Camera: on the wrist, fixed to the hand. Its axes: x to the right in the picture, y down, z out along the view.
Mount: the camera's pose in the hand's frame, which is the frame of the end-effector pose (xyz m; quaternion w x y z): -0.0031 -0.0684 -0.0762 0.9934 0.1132 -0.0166 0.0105
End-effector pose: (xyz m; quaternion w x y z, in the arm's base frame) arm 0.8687 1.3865 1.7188 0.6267 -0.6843 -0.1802 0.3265
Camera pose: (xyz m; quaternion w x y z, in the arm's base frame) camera 0.9288 1.3383 1.7863 0.6936 -0.6053 -0.1453 0.3627
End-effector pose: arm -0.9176 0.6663 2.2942 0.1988 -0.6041 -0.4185 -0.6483
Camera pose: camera -1.0162 0.6449 2.2767 0.2657 -0.5928 -0.4861 -0.5845
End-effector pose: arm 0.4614 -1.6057 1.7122 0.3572 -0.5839 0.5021 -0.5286
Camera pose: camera 0.4015 -1.5776 1.7904 0.4348 -0.5431 0.4391 -0.5685
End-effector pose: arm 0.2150 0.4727 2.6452 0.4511 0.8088 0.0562 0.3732
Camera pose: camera 0.1797 0.5639 2.6147 0.3536 0.8613 0.0821 0.3557
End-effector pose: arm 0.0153 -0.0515 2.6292 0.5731 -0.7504 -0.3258 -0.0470
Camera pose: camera -0.0012 -0.1118 2.7104 0.6494 -0.6848 -0.3306 0.0087
